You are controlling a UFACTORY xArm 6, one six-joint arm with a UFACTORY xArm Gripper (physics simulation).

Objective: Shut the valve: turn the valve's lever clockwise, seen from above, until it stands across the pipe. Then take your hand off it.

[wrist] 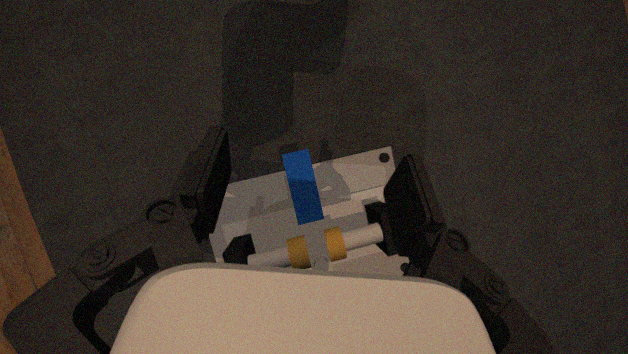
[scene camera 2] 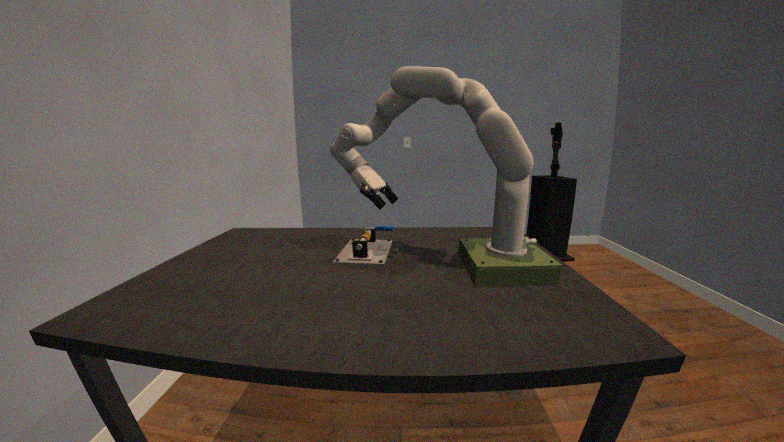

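Note:
The valve's blue lever (scene camera 2: 383,228) (wrist: 303,187) stands across the pipe (wrist: 364,237), at about a right angle to it in the wrist view. The pipe has yellow collars (scene camera 2: 366,236) (wrist: 335,244) and sits in black supports on a light plate (scene camera 2: 344,253) (wrist: 367,161). My gripper (scene camera 2: 386,202) (wrist: 314,161) is open, with nothing between its fingers. In the scene view it hangs above the lever, apart from it. The near part of the plate is hidden behind the gripper's body in the wrist view.
The plate lies on a dark table (scene camera 2: 351,312) (wrist: 520,125). The arm's green base block (scene camera 2: 516,275) stands on the table to the right of the plate. A black pedestal (scene camera 2: 553,211) with a dark device on it stands behind the table at the right.

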